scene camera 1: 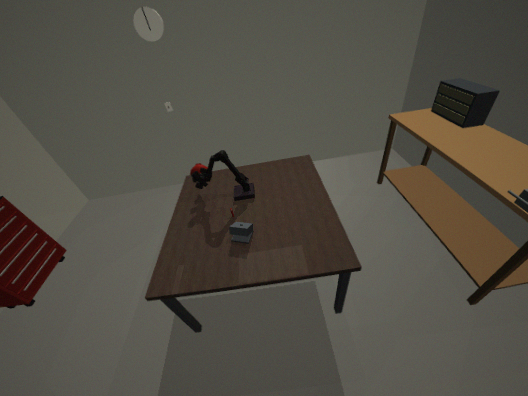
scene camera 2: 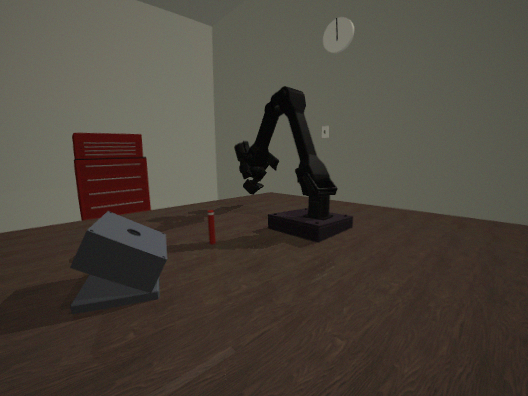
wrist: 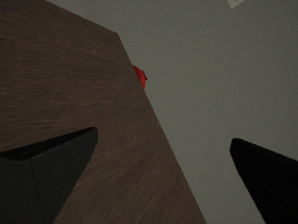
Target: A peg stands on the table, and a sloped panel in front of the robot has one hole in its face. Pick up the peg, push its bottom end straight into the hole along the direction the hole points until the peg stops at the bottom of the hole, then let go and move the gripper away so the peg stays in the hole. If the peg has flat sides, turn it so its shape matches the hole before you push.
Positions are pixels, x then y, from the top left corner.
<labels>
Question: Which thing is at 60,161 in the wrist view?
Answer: My gripper.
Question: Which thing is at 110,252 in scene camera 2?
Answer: A grey sloped panel block.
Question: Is my gripper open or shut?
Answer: Open.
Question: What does my gripper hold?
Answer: Nothing.
</labels>
